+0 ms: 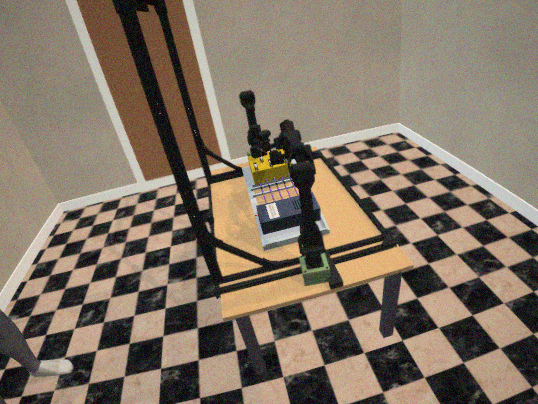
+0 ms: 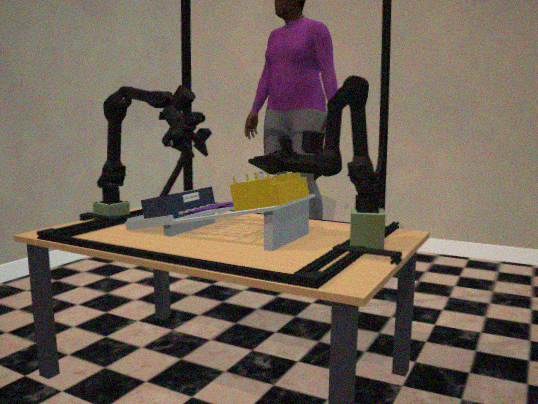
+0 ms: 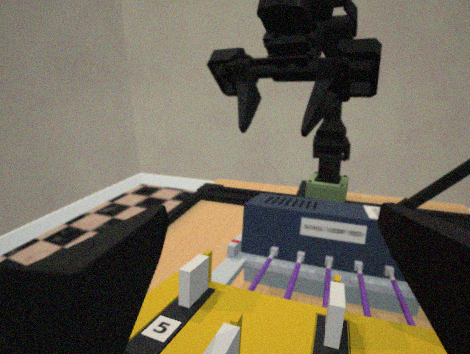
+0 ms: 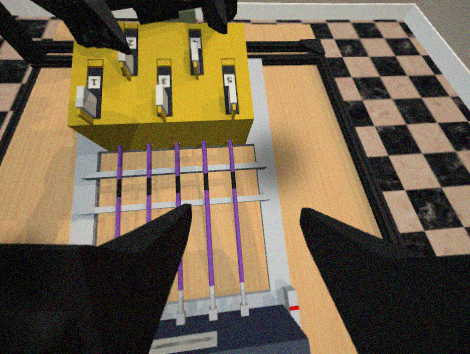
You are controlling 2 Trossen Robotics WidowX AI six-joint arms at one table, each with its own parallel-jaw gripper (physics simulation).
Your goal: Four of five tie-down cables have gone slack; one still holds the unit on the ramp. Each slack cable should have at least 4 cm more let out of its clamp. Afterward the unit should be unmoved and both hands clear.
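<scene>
A yellow clamp block [image 1: 272, 175] [image 2: 270, 192] [image 3: 270, 320] [image 4: 162, 40] sits high on the grey ramp [image 2: 287, 225] [image 4: 277, 250]. Its slots are numbered 1 to 5, each with a white-tabbed lever. Purple cables [image 3: 327, 287] [image 4: 210, 240] with black bands run to the dark blue unit [image 1: 285, 222] [image 2: 175, 204] [image 3: 270, 235] [image 4: 270, 330]; their slack is hard to judge. My left gripper [image 3: 273, 214] [image 4: 179, 38] is open and empty over the block's far part, one fingertip near lever 2. My right gripper [image 3: 271, 132] [image 4: 246, 213] is partly open and empty, above the cables and unit, touching neither.
Two thin crossbars [image 4: 225, 169] pass at the cables' black bands. A white post with a red mark [image 3: 234, 247] [image 4: 291, 300] stands beside the unit. Black rails [image 2: 200, 265] frame the wooden table. A person in purple [image 2: 300, 65] stands behind it.
</scene>
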